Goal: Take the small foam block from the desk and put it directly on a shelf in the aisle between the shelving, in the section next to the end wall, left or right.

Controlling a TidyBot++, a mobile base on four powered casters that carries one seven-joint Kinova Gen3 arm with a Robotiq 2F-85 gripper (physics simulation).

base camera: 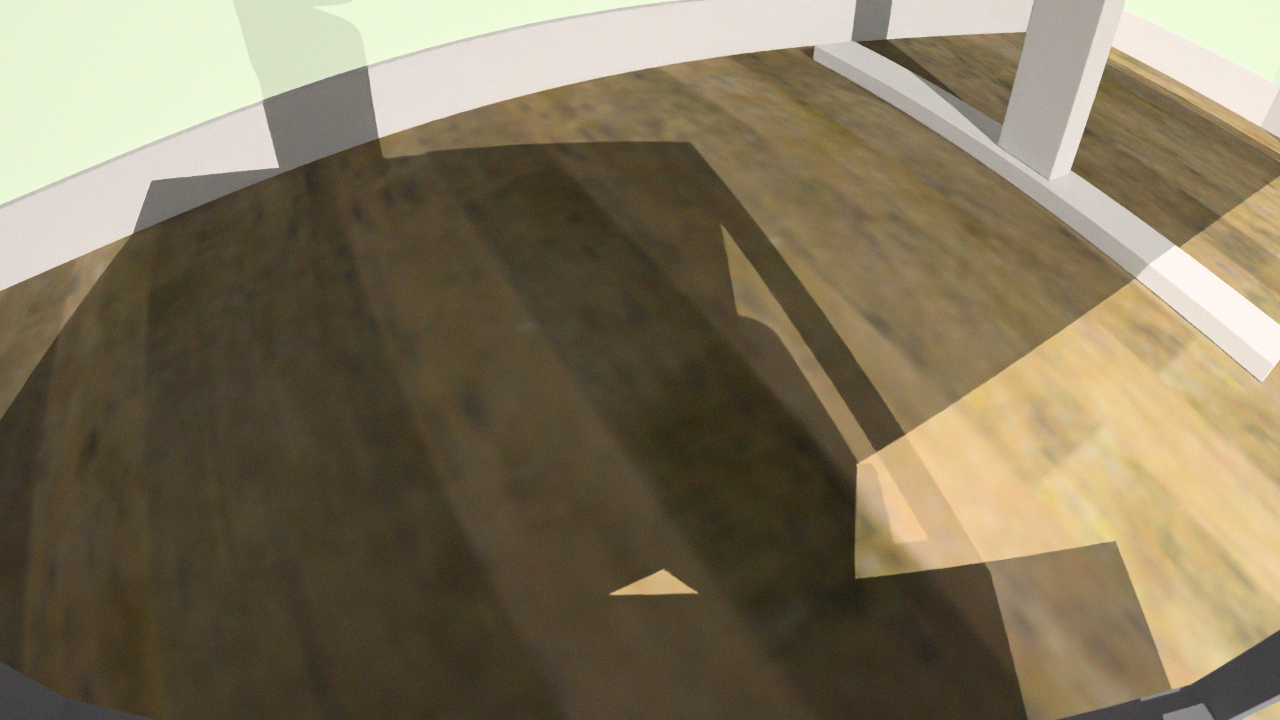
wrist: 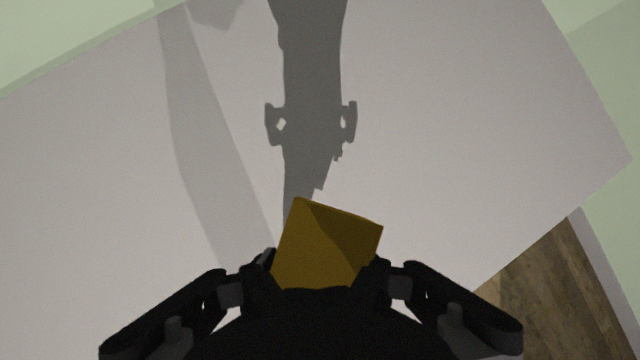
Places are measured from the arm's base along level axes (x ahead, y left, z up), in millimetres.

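Where they show: gripper, fingertip midpoint: point(wrist: 315, 256).
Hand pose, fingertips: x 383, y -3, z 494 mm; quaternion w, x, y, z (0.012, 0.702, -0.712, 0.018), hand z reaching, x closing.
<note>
Things, the pixels of their top centre, and the offset from my fingertips. "*": a spot on its surface instead. Level surfaces: height alone.
- small foam block, middle of its top: point(wrist: 318, 283) 1 mm left, 0 mm ahead, 45 mm up
- pale desk top, its level: 171 mm down
- white desk leg, surface spot: point(base camera: 1060, 89) * 444 mm right, 329 mm ahead, 762 mm down
- wooden floor, its level: 891 mm down
The small foam block point(wrist: 320, 245) is yellow-brown and sits between the fingers in the wrist view, turned at an angle to them. My gripper point(wrist: 315, 256) is shut on it and holds it above the pale desk top point(wrist: 450, 125). The arm's shadow falls on the desk top beyond the block. The lower part of the block is hidden by the gripper. In the base camera view a white desk leg point(base camera: 1060, 89) stands on a long white foot at the right. The shelving does not show in either view.
In the base camera view a light green wall point(base camera: 134, 71) with a white baseboard point(base camera: 537, 76) runs behind the wooden floor point(base camera: 537, 402). In the wrist view the desk's right corner lies near a green wall point(wrist: 605, 75), and floor shows at the lower right.
</note>
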